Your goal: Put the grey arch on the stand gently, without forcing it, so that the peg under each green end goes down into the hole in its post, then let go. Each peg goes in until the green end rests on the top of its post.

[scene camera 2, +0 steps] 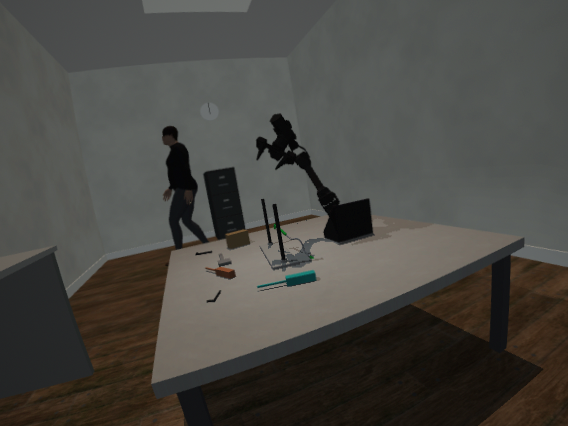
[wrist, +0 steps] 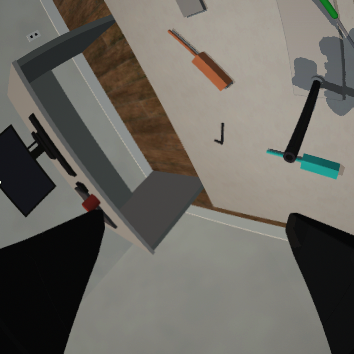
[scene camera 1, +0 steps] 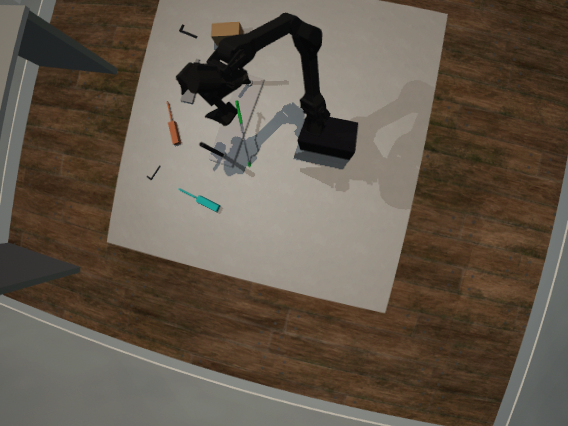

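Seen in the pictures: gripper, fingertip midpoint: point(scene camera 2: 266, 164) point(wrist: 199, 222) point(scene camera 1: 194, 105); arm's base, origin of the base link: point(scene camera 2: 336, 215) point(scene camera 1: 313, 130).
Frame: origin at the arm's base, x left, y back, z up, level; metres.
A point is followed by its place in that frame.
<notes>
The grey arch point(scene camera 1: 242, 129) @[x 0.076, y -0.273, z -0.042 m] point(scene camera 2: 301, 242) @[x 0.143, y -0.240, z -0.059 m] lies low beside the posts, not on their tops. One green end point(scene camera 1: 239, 114) @[x 0.028, y -0.295, z -0.010 m] point(scene camera 2: 280, 230) point(wrist: 328, 7) @[x 0.041, y -0.291, z -0.016 m] is over the stand's base; the other green end point(scene camera 1: 249, 164) @[x 0.195, y -0.217, z -0.117 m] point(scene camera 2: 311, 257) @[x 0.198, y -0.221, z -0.117 m] is by the base's edge. The stand has a thin grey base plate point(wrist: 287, 30) @[x 0.091, y -0.384, z -0.109 m] and two upright black posts. The near post point(scene camera 1: 211, 149) @[x 0.196, y -0.331, z 0.050 m] point(scene camera 2: 278, 231) @[x 0.202, y -0.342, z 0.023 m] point(wrist: 303, 120) @[x 0.188, y -0.336, z 0.061 m] shows a hole in its top. The far post point(scene camera 2: 266, 221) @[x -0.127, y -0.338, z 0.016 m] is mostly hidden by the arm in scene camera 1. My gripper point(scene camera 2: 267, 164) @[x 0.102, y -0.329, z 0.296 m] point(wrist: 199, 222) @[x 0.102, y -0.329, z 0.296 m] is open and empty, high above the table.
An orange screwdriver point(scene camera 1: 173, 132) @[x 0.171, y -0.582, z -0.094 m] point(scene camera 2: 225, 272) @[x 0.200, y -0.580, z -0.098 m] point(wrist: 212, 71) @[x 0.169, y -0.573, z -0.094 m], a teal screwdriver point(scene camera 1: 207, 203) @[x 0.409, y -0.328, z -0.093 m] point(scene camera 2: 301, 278) @[x 0.423, y -0.330, z -0.104 m] point(wrist: 320, 166) @[x 0.399, y -0.326, z -0.094 m], hex keys point(scene camera 1: 154, 173) @[x 0.370, y -0.619, z -0.116 m] point(scene camera 1: 188, 32) @[x -0.282, y -0.701, z -0.113 m], a tan box point(scene camera 1: 226, 30) @[x -0.301, y -0.488, z -0.041 m] point(scene camera 2: 237, 239) @[x -0.273, y -0.499, z -0.078 m] and a grey piece point(scene camera 1: 188, 96) @[x -0.001, y -0.580, z -0.108 m] point(scene camera 2: 224, 260) @[x -0.013, y -0.583, z -0.109 m] lie on the table. A person point(scene camera 2: 179, 165) is beyond it.
</notes>
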